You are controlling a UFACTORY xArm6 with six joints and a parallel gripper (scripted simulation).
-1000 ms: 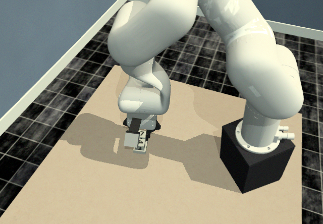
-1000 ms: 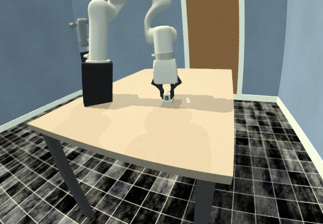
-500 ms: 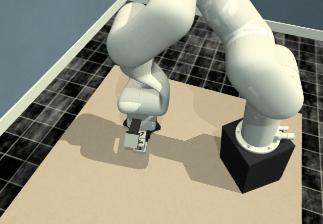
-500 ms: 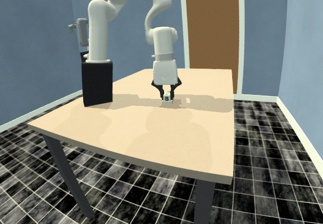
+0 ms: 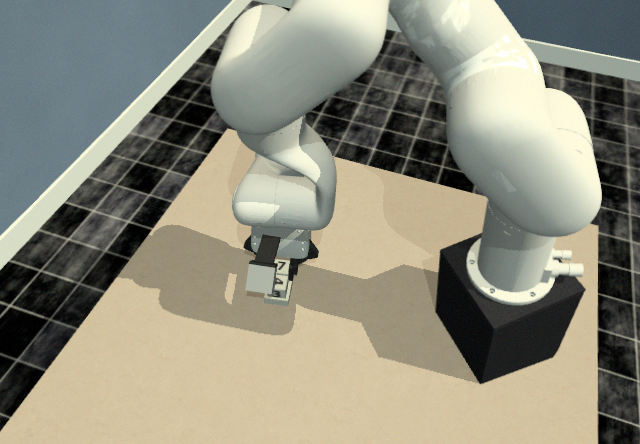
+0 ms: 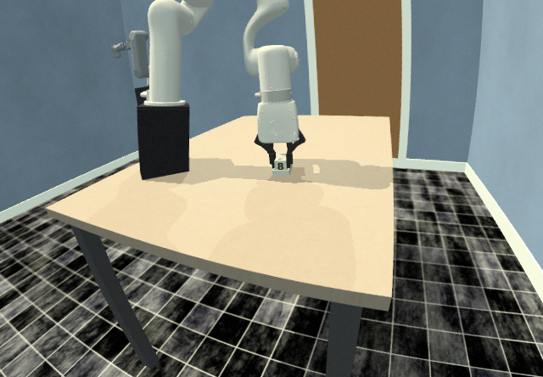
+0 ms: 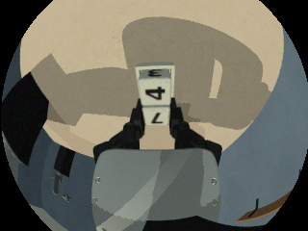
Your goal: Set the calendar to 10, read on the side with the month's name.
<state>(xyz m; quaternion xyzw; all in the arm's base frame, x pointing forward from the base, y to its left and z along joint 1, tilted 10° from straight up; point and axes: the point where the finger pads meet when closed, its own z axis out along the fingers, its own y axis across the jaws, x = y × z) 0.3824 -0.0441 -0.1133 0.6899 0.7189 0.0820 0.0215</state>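
The white cube is 1 cm below my hand. Round my hand: tray: 3 cm below, 2 cm to the left.
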